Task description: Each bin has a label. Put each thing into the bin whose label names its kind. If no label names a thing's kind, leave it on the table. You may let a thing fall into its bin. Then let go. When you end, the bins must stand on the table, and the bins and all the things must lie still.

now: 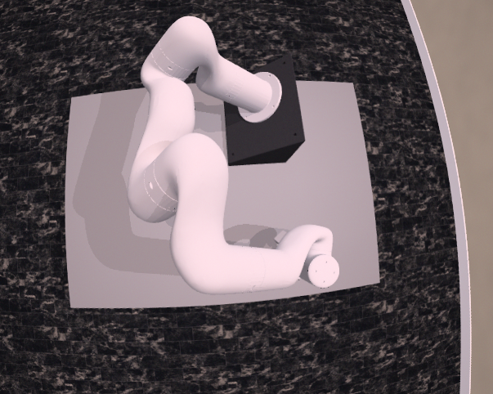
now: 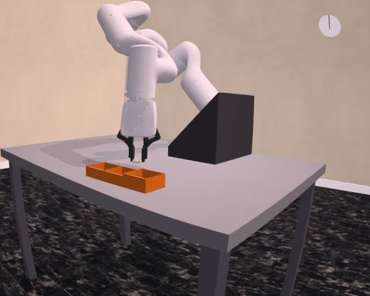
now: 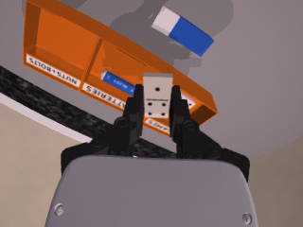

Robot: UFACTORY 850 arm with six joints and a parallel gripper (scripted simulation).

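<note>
Right now my hand is 70 mm above the white domino, 50 mm to the right of it and 20 mm short of it. Also, from my hand: white card-like piece (20 mm below); orange battery (70 mm below, 30 mm to the right); orange three-compartment bin (60 mm below, 30 mm to the right, 30 mm ahead).
</note>
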